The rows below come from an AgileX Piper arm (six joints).
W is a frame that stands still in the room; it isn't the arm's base.
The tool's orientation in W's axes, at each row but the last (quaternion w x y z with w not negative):
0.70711, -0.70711, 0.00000, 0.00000
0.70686, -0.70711, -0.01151, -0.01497
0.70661, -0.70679, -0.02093, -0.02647
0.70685, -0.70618, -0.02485, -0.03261
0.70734, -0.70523, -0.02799, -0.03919
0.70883, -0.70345, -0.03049, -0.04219
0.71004, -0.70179, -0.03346, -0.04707
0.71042, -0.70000, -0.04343, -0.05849
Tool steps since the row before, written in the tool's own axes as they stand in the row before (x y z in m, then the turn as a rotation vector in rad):
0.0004, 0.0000, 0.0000, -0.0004, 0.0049, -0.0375
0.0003, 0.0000, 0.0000, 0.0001, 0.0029, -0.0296
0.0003, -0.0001, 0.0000, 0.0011, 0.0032, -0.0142
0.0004, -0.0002, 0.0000, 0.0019, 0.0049, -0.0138
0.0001, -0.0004, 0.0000, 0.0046, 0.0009, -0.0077
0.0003, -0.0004, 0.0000, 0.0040, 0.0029, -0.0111
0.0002, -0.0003, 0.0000, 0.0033, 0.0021, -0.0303
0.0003, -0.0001, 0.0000, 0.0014, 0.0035, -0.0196
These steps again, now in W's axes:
0.0004, 0.0000, 0.0000, -0.0004, -0.0375, -0.0049
0.0003, 0.0000, 0.0000, 0.0001, -0.0296, -0.0029
0.0003, 0.0000, 0.0001, 0.0012, -0.0142, -0.0031
0.0004, 0.0000, 0.0002, 0.0021, -0.0138, -0.0047
0.0001, 0.0000, 0.0004, 0.0045, -0.0078, -0.0005
0.0003, 0.0000, 0.0004, 0.0041, -0.0111, -0.0026
0.0002, 0.0000, 0.0003, 0.0030, -0.0303, -0.0021
0.0003, 0.0000, 0.0001, 0.0015, -0.0196, -0.0036

